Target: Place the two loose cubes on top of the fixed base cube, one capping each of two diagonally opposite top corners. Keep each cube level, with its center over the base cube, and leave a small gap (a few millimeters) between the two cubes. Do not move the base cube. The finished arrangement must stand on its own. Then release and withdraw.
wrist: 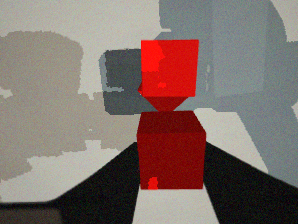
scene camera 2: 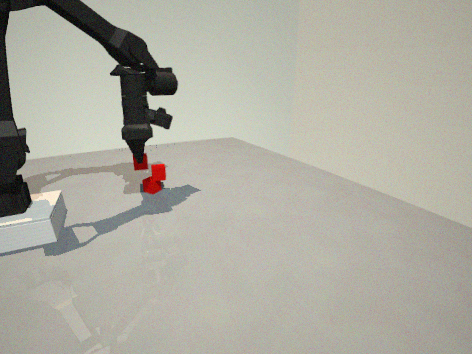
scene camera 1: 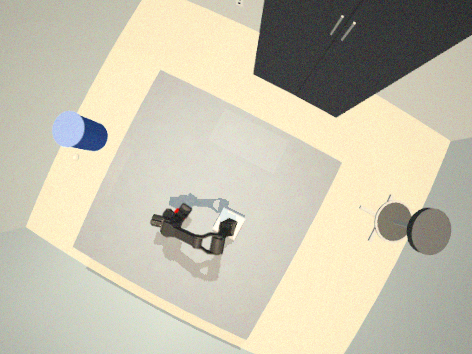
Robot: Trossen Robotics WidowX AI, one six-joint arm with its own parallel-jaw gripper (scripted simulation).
Path:
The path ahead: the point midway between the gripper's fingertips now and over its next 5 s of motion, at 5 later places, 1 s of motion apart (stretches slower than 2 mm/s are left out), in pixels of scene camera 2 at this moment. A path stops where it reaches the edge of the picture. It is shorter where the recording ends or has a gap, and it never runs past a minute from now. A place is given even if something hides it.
My gripper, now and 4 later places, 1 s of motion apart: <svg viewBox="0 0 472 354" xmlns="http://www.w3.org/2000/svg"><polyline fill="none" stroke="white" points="140,161 142,172 140,165 139,150 131,141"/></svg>

